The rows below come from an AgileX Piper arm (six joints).
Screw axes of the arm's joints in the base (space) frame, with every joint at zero. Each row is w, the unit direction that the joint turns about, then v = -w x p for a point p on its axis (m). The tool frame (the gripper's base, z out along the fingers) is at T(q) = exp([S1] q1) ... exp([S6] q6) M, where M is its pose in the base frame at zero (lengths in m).
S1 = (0, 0, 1, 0, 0, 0)
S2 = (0, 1, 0, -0.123, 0, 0)
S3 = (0, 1, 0, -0.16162, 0, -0.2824)
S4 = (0.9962, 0, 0.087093, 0, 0.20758, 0)
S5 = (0, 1, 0, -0.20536, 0, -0.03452)
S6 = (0.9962, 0, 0.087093, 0, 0.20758, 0)
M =
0.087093 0 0.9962 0.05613
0 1 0 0
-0.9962 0 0.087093 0.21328
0 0 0 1
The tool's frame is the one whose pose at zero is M.
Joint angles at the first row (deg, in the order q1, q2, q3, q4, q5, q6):
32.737 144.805 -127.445 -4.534 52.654 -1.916
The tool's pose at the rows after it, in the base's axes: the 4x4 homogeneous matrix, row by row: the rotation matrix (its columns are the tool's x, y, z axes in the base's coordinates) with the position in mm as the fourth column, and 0 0 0 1 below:
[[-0.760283, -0.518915, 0.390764, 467.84], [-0.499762, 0.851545, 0.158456, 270.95], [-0.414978, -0.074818, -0.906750, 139.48], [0, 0, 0, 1]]
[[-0.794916, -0.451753, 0.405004, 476.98], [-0.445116, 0.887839, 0.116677, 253.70], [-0.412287, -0.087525, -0.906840, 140.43], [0, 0, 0, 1]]
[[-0.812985, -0.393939, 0.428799, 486.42], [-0.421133, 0.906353, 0.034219, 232.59], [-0.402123, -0.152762, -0.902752, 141.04], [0, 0, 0, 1]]
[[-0.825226, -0.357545, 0.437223, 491.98], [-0.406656, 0.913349, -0.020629, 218.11], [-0.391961, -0.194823, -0.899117, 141.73], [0, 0, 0, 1]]
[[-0.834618, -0.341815, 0.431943, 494.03], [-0.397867, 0.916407, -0.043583, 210.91], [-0.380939, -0.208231, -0.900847, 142.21], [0, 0, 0, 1]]
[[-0.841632, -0.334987, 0.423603, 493.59], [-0.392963, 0.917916, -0.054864, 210.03], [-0.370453, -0.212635, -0.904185, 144.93], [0, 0, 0, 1]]
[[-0.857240, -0.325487, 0.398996, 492.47], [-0.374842, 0.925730, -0.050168, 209.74], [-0.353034, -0.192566, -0.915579, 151.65], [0, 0, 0, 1]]
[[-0.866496, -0.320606, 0.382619, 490.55], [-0.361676, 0.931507, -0.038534, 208.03], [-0.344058, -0.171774, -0.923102, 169.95], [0, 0, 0, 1]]
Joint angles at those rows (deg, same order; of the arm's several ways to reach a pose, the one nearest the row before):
30.686 144.805 -127.445 -4.534 53.030 0.331
28.912 144.805 -127.666 -6.677 53.666 3.662
27.154 144.804 -127.718 -11.677 54.731 6.591
25.942 144.805 -127.802 -14.704 55.752 8.127
25.293 144.803 -127.945 -15.543 56.691 8.499
25.292 144.805 -128.642 -15.753 58.139 8.721
25.164 144.802 -130.408 -14.234 61.005 8.491
24.899 143.832 -132.793 -12.516 64.776 7.552

